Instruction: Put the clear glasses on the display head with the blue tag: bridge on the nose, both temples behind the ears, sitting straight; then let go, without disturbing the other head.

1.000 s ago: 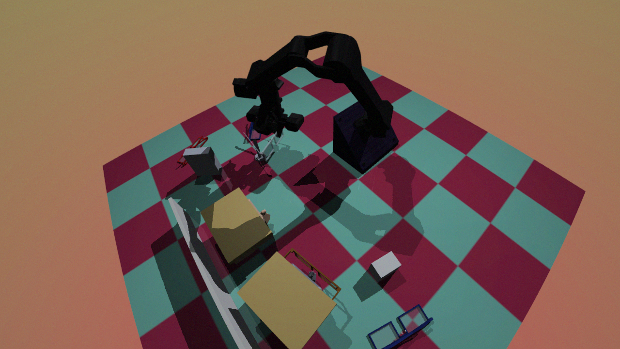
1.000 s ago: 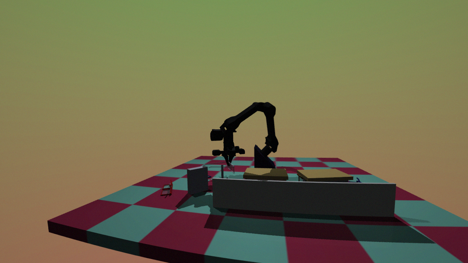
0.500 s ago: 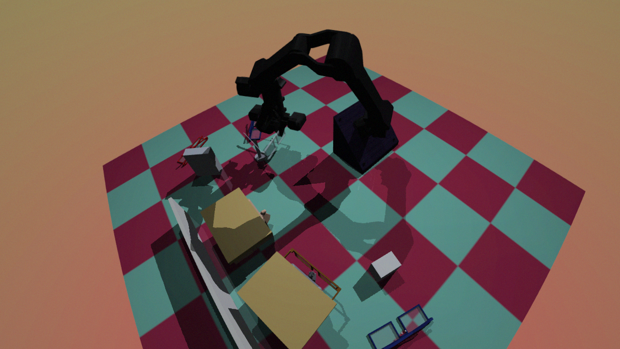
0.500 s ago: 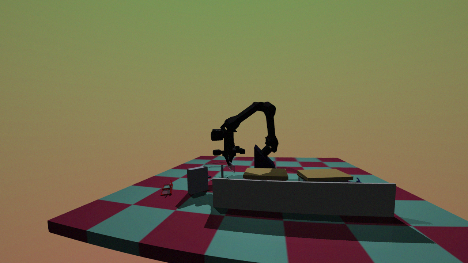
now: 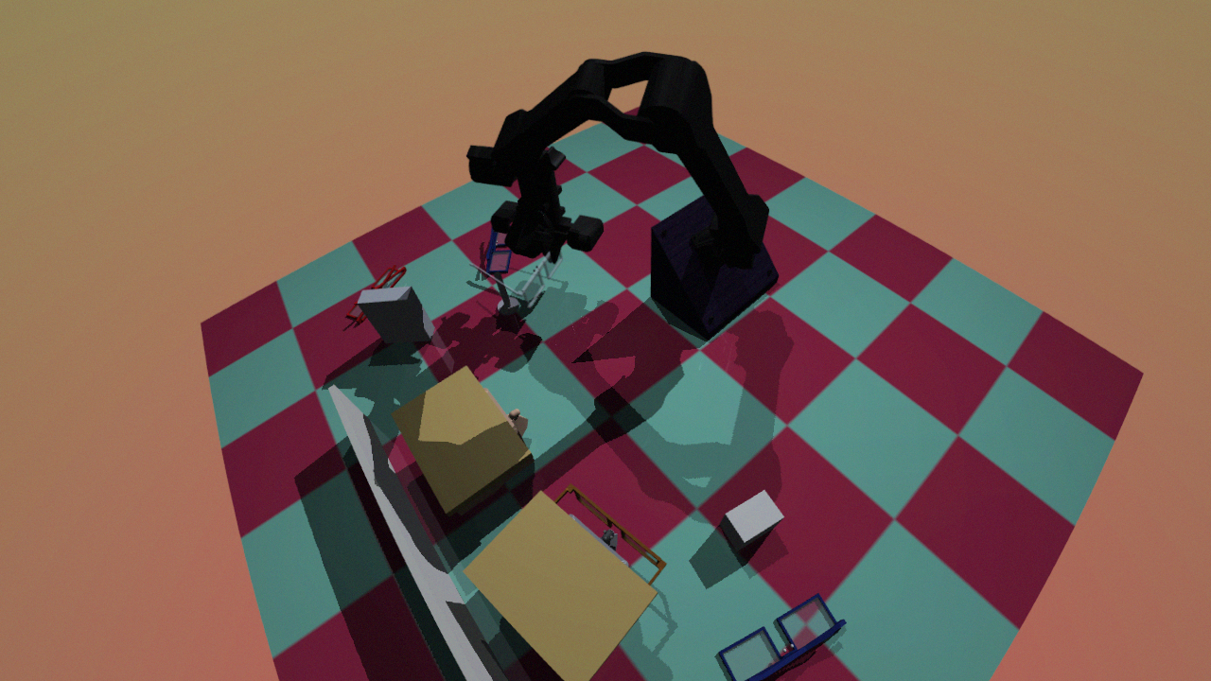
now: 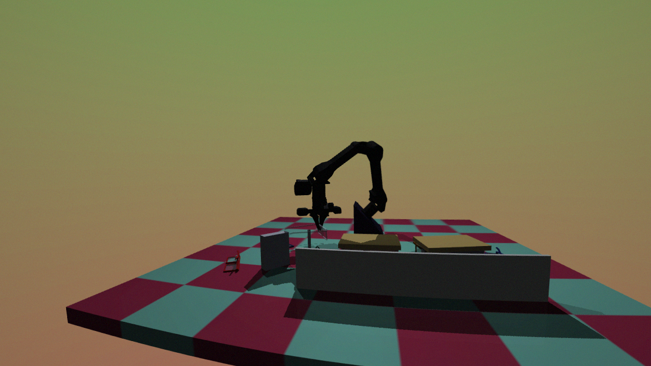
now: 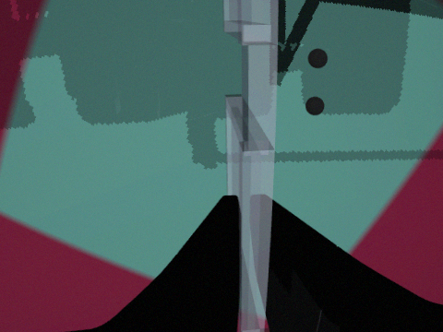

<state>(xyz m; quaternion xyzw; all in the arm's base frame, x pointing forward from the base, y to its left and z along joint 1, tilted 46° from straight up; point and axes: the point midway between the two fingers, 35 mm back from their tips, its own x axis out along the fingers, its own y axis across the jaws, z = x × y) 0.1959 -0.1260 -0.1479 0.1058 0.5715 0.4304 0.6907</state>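
My gripper tip is 10 cm short of the stand, 4 cm above it and 2 cm to the left of it. Also, from my gripper tip: long grey wall: 41 cm ahead, 33 cm to the left, 1 cm below; then grey block: 28 cm ahead, 9 cm to the right; then skin-coloured display head: 27 cm ahead, 22 cm to the left.
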